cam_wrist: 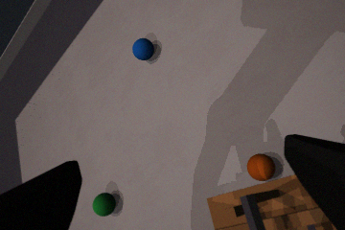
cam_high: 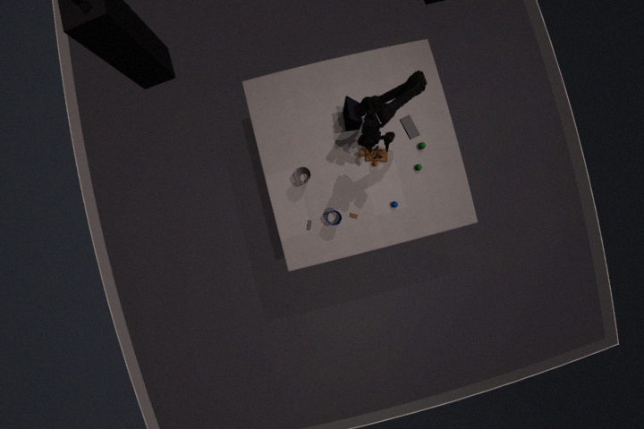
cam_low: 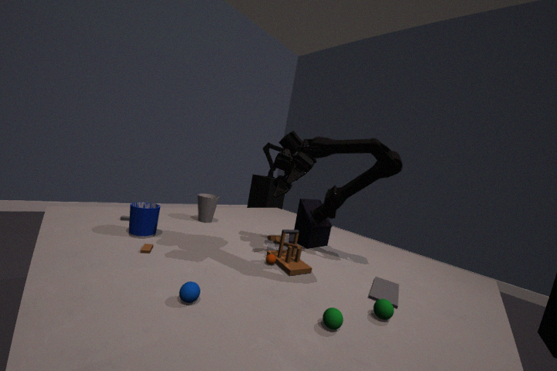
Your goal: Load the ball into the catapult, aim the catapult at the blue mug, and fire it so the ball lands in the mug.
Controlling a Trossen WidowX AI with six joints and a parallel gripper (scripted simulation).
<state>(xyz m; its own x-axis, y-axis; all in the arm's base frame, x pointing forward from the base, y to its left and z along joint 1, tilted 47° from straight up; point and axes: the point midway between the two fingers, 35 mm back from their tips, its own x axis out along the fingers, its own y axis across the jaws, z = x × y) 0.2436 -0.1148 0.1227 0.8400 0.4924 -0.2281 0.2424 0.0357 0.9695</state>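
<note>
My gripper tip is now 4 cm past the catapult frame, 4 cm to the right of it and 15 cm above it. From my gripper tip the other things lie so: orange ball 2 cm ahead, 3 cm to the left, 21 cm below; blue ball 31 cm ahead, 7 cm to the left, 21 cm below; wooden catapult 6 cm behind, 2 cm to the left, 18 cm below.
</note>
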